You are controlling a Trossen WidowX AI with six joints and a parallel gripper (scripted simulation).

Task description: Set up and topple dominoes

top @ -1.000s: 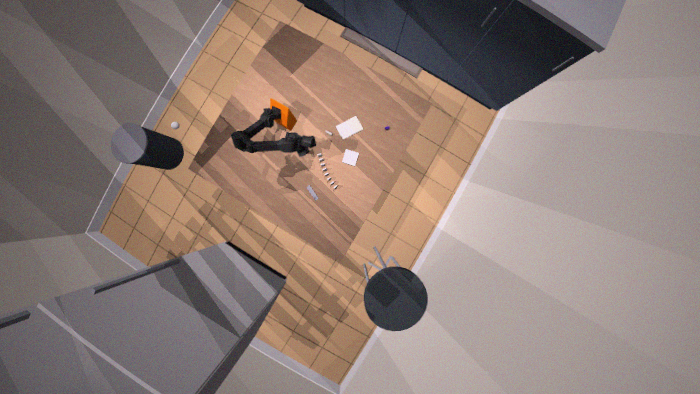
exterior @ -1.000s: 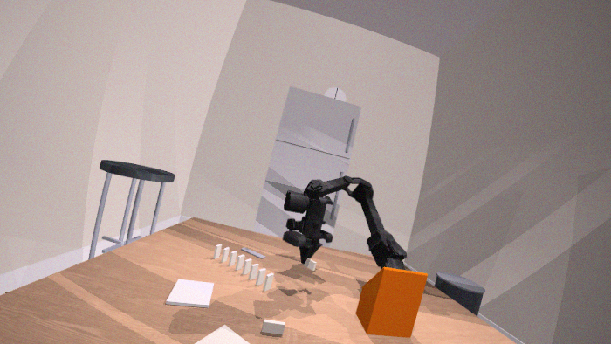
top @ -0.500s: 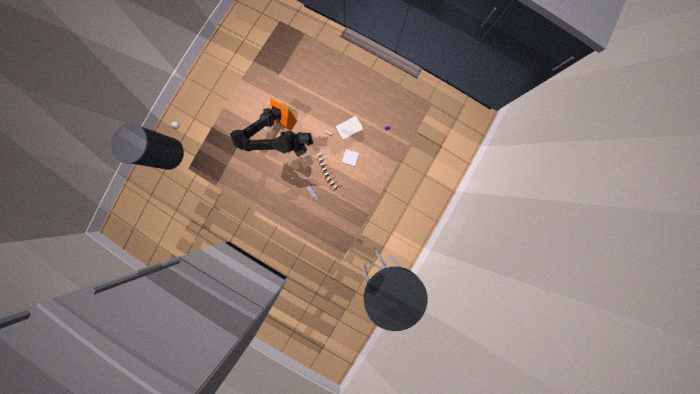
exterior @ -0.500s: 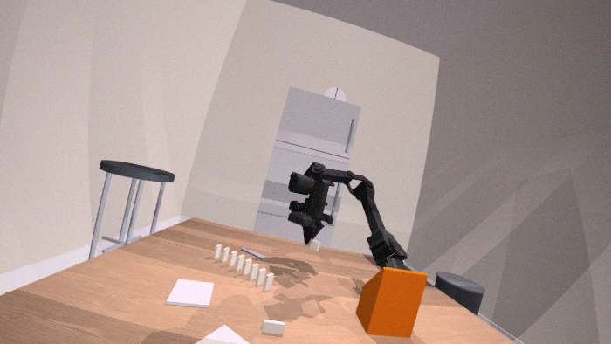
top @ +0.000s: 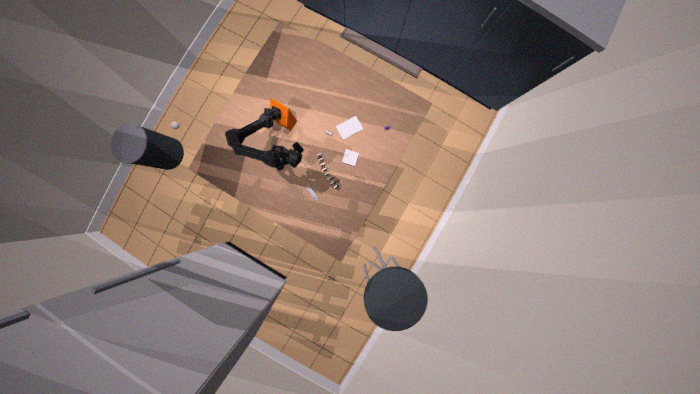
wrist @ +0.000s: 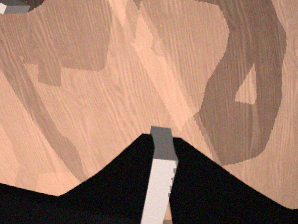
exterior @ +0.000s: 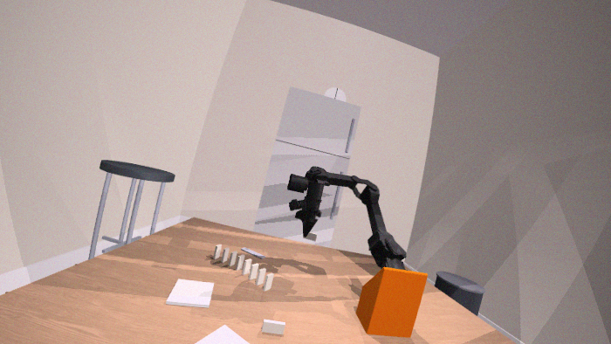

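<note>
My gripper tip is 170 mm short of the grey flat strip, 150 mm above it and 140 mm to the left of it. Round my gripper tip: purple object (510 mm to the left, 430 mm ahead, 150 mm below).
</note>
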